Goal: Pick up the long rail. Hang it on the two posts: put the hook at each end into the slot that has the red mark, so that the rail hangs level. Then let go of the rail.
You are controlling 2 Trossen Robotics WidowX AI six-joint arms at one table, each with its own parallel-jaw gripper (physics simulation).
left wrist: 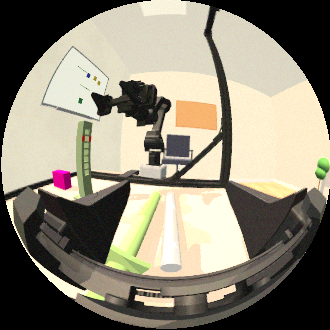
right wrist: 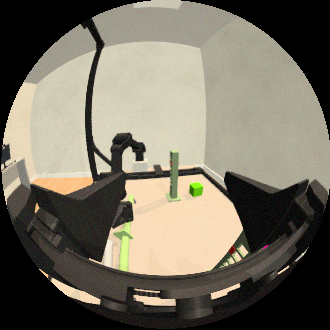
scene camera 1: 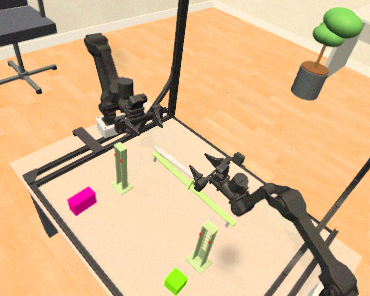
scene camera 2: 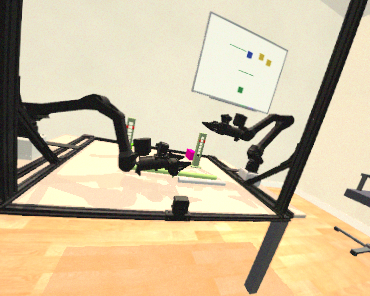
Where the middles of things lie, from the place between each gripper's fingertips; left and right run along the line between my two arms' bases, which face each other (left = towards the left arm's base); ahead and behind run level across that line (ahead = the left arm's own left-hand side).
Now: right hand 270 mm above the white bar (left wrist: 170, 261), 160 mm past it and 10 mm to the left of it.
My left gripper is now 10 cm to the left of the white bar, 10 cm above it and 1 cm short of it.
